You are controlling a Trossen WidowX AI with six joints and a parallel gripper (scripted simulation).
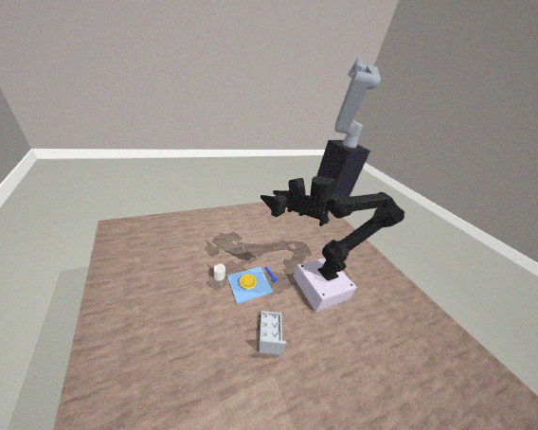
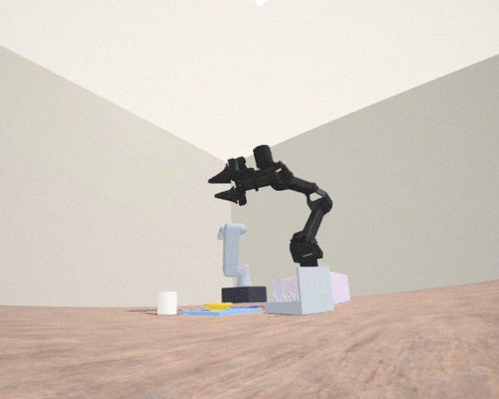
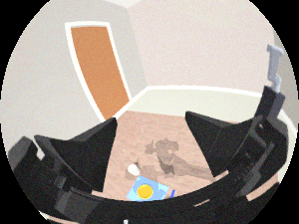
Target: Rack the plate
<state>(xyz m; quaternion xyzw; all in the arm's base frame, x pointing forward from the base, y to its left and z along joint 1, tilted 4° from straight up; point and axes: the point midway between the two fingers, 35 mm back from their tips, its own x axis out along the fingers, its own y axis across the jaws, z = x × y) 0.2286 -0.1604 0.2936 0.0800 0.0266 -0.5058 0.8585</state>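
Now: gripper tip 7 cm short of the yellow plate, 9 cm to the right of it and 35 cm above it. The rest, counted from my gripper tip: white cup 16 cm ahead, 1 cm to the left, 34 cm below; then grey dish rack 7 cm ahead, 29 cm to the left, 34 cm below.
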